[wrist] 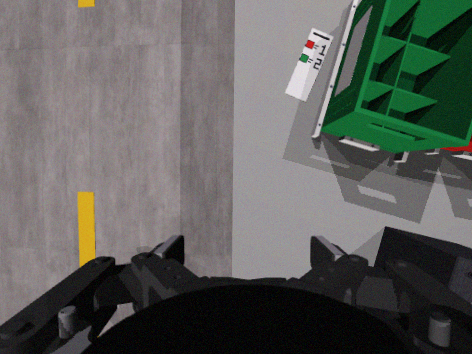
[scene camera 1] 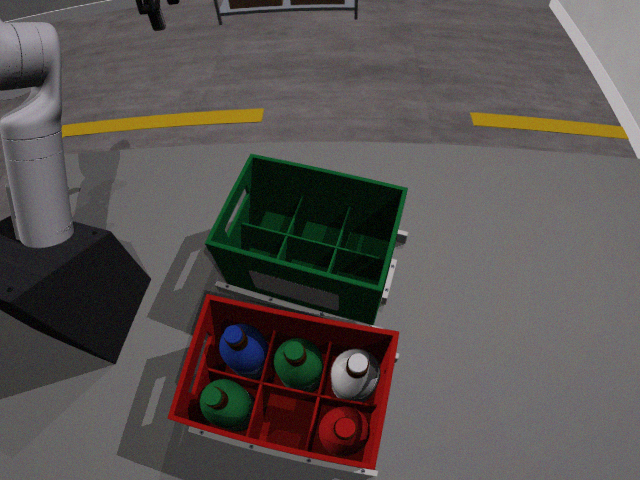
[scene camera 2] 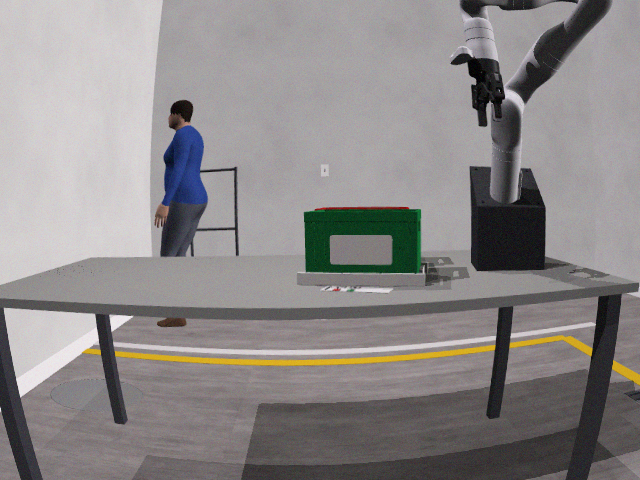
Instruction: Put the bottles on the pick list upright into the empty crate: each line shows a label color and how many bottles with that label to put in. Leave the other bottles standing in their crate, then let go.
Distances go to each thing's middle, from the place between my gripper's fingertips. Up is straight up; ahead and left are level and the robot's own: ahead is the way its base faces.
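The blue bottle [scene camera 1: 243, 348] is a good way ahead of my hand, well to the right of it and well below it. The red bottle [scene camera 1: 343, 431] is far ahead of my hand, and it is also far to the right of it and far below it. As for the pick list [wrist: 318, 43], my hand is well short of it, some way to the left of it and a long way above it.
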